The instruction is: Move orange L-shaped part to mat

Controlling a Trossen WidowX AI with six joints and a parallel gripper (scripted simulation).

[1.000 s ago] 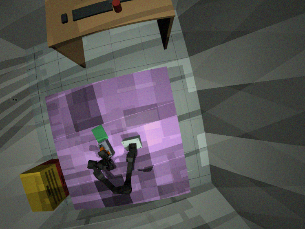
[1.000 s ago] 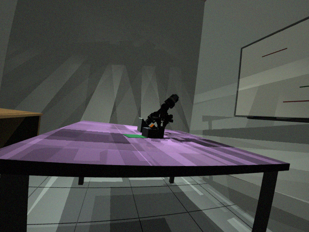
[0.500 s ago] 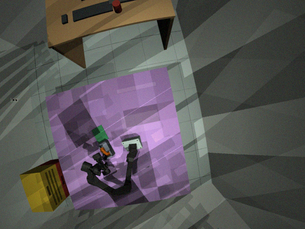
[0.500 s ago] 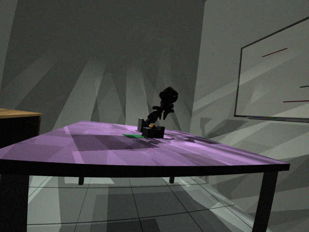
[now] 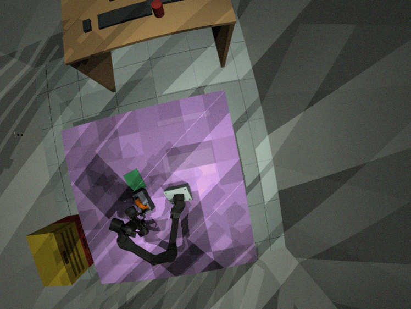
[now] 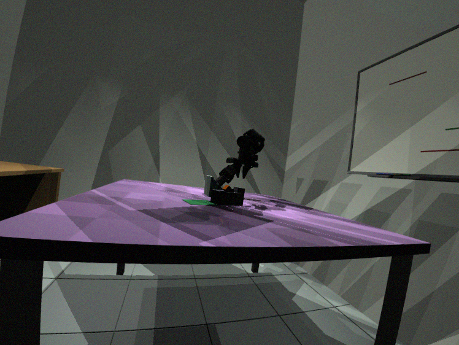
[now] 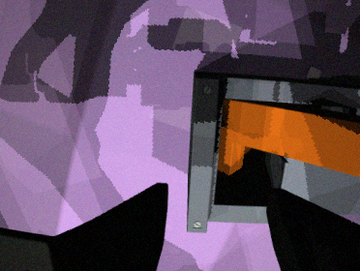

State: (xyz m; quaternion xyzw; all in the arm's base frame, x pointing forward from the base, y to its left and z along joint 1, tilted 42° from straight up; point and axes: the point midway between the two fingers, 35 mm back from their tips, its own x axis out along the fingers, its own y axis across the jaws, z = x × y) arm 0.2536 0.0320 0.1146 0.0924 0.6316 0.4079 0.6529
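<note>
Right now my gripper tip is 10 cm above the orange L-shaped part, 4 cm to the left of it and 1 cm short of it. The rest, counted from my gripper tip: green mat: 20 cm to the right, 16 cm below, 9 cm ahead.
</note>
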